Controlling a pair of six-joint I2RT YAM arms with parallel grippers.
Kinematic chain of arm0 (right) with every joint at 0, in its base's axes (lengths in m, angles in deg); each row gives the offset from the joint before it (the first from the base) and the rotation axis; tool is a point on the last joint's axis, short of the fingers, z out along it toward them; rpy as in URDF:
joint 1: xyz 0 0 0.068 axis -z
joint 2: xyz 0.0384 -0.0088 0.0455 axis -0.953 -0.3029 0
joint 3: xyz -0.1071 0.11 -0.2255 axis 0.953 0.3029 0
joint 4: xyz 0.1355 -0.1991 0.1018 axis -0.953 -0.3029 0
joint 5: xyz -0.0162 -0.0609 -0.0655 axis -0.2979 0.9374 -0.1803
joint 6: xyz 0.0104 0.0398 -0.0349 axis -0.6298 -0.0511 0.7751
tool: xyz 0 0 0 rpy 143.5 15.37 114.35
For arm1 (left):
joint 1: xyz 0 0 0.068 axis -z
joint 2: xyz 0.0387 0.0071 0.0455 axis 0.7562 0.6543 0
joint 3: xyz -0.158 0.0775 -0.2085 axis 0.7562 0.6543 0
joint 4: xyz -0.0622 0.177 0.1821 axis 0.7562 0.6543 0
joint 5: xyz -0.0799 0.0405 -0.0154 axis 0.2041 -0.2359 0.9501
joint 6: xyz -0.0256 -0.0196 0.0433 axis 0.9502 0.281 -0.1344
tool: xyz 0 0 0 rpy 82.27 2.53 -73.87
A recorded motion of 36 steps. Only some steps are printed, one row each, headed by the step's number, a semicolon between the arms.
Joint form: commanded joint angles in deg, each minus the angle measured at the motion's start. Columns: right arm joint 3, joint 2, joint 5, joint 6, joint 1, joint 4; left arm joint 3, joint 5, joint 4, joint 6, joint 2, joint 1.
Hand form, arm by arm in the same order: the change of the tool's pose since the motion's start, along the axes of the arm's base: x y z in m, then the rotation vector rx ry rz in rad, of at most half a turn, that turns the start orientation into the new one. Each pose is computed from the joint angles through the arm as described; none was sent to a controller.
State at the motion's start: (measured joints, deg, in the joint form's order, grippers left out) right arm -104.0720 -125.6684 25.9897 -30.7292 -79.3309 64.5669; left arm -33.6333 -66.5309 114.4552 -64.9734 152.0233 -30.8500
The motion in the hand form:
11: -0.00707 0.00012 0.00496 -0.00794 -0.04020 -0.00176; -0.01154 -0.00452 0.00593 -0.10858 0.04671 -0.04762
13: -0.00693 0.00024 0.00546 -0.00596 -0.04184 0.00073; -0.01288 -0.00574 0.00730 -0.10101 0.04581 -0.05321
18: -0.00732 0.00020 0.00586 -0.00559 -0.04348 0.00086; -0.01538 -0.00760 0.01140 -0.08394 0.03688 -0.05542
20: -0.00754 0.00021 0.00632 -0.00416 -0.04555 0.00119; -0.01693 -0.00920 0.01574 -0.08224 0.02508 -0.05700
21: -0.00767 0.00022 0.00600 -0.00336 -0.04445 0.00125; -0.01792 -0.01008 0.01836 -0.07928 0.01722 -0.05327
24: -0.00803 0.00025 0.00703 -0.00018 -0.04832 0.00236; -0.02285 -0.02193 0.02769 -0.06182 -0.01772 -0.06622
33: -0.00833 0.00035 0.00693 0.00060 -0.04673 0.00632; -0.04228 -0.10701 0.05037 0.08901 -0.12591 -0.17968
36: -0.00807 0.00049 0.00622 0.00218 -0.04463 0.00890; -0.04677 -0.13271 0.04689 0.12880 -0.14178 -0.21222
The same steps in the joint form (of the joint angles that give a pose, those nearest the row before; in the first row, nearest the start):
11: 0.86 2.17 0.78 0.35 -0.33 0.85; 0.35 7.08 1.74 0.15 -1.54 0.60
13: 0.78 2.15 0.61 0.36 -0.33 0.89; 0.09 6.67 2.15 0.00 -1.61 0.92
18: 0.78 2.27 0.59 0.35 -0.33 0.88; -0.65 5.50 2.88 0.09 -1.80 1.49
20: 0.77 2.35 0.54 0.31 -0.33 0.92; -1.41 5.10 3.18 0.30 -1.96 1.88
21: 0.84 2.37 0.51 0.27 -0.34 0.92; -1.86 4.66 3.35 0.65 -2.07 2.13
24: 0.77 2.50 0.37 0.18 -0.33 0.98; -3.88 2.51 3.77 1.76 -2.06 4.59
33: 0.78 2.53 0.15 0.26 -0.33 0.85; -19.63 -10.76 10.12 6.20 6.35 19.88
36: 0.86 2.45 -0.03 0.27 -0.33 0.91; -23.58 -13.79 11.53 7.28 9.86 23.74

